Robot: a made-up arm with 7 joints. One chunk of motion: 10 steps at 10 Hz.
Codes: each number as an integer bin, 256 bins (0 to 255) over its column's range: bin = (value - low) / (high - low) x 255, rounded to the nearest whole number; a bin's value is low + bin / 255 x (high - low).
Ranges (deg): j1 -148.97..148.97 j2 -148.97..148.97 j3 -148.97..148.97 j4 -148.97..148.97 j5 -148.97..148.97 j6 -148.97..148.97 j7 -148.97..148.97
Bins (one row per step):
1: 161 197 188 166 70 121 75
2: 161 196 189 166 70 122 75
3: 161 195 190 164 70 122 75
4: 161 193 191 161 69 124 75
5: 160 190 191 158 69 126 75
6: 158 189 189 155 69 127 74
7: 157 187 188 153 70 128 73
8: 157 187 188 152 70 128 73
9: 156 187 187 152 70 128 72
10: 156 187 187 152 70 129 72
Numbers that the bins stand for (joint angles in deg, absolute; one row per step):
1: 39.14 81.20 70.69 44.98 -67.18 -7.59 -61.34
2: 39.14 80.03 71.86 44.98 -67.18 -6.43 -61.34
3: 39.14 78.87 73.02 42.65 -67.18 -6.43 -61.34
4: 39.14 76.53 74.19 39.14 -68.35 -4.09 -61.34
5: 37.97 73.02 74.19 35.64 -68.35 -1.75 -61.34
6: 35.64 71.86 71.86 32.13 -68.35 -0.58 -62.51
7: 34.47 69.52 70.69 29.79 -67.18 0.58 -63.68
8: 34.47 69.52 70.69 28.63 -67.18 0.58 -63.68
9: 33.30 69.52 69.52 28.63 -67.18 0.58 -64.85
10: 33.30 69.52 69.52 28.63 -67.18 1.75 -64.85

